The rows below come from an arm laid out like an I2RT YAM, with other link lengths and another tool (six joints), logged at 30 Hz.
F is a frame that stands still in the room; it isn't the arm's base.
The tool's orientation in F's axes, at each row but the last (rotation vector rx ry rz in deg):
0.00, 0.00, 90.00
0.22, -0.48, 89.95
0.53, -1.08, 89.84
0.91, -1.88, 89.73
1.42, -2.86, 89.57
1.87, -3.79, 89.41
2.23, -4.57, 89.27
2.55, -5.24, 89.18
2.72, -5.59, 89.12
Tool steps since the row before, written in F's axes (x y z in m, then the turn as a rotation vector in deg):
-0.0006, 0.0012, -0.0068, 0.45, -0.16, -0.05
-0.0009, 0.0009, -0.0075, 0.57, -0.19, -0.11
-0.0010, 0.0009, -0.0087, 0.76, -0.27, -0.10
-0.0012, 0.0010, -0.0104, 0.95, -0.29, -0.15
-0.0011, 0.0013, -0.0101, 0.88, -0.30, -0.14
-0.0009, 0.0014, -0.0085, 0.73, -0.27, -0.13
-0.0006, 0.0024, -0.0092, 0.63, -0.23, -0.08
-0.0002, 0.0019, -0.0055, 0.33, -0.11, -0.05
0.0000, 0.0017, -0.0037, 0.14, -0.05, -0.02
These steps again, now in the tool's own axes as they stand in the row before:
0.0012, 0.0006, -0.0068, -0.16, -0.45, -0.05
0.0008, 0.0009, -0.0075, -0.19, -0.57, -0.11
0.0007, 0.0011, -0.0087, -0.27, -0.76, -0.10
0.0007, 0.0013, -0.0104, -0.29, -0.95, -0.15
0.0008, 0.0013, -0.0101, -0.30, -0.88, -0.14
0.0009, 0.0011, -0.0085, -0.27, -0.73, -0.13
0.0017, 0.0009, -0.0093, -0.23, -0.63, -0.08
0.0014, 0.0004, -0.0056, -0.11, -0.33, -0.05
0.0013, 0.0001, -0.0038, -0.05, -0.14, -0.02

